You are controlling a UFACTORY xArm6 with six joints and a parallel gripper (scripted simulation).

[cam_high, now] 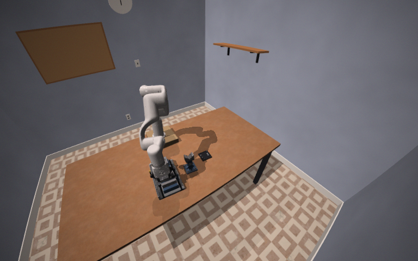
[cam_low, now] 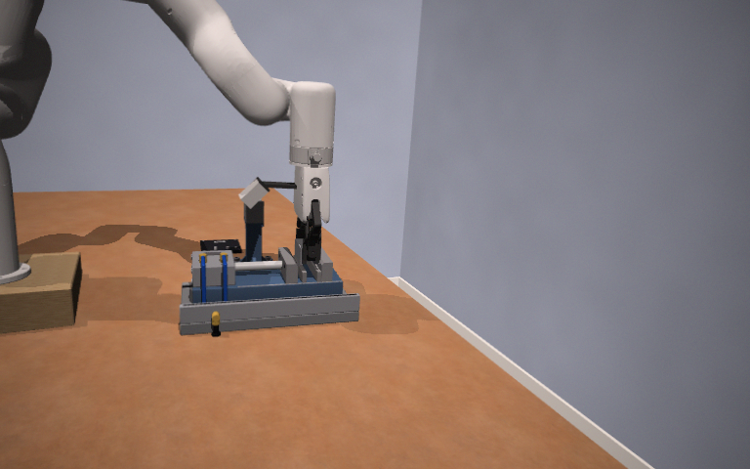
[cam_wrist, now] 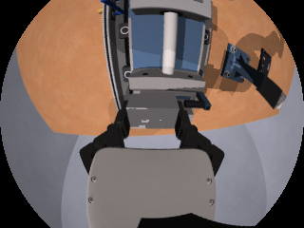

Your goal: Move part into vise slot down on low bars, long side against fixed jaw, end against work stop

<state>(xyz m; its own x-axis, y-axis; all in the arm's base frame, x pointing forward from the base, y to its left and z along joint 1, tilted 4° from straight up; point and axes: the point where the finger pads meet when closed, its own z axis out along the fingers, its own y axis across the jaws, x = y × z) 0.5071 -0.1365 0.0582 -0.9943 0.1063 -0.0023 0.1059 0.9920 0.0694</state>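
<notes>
Right now the fixed jaw is 3 cm ahead of my hand, 2 cm to the left of it and 4 cm below it. Also, from my hand: part 2 cm below; moving jaw 3 cm behind, 2 cm to the left, 4 cm below; black work stop 1 cm ahead, 7 cm to the left, 3 cm below.
</notes>
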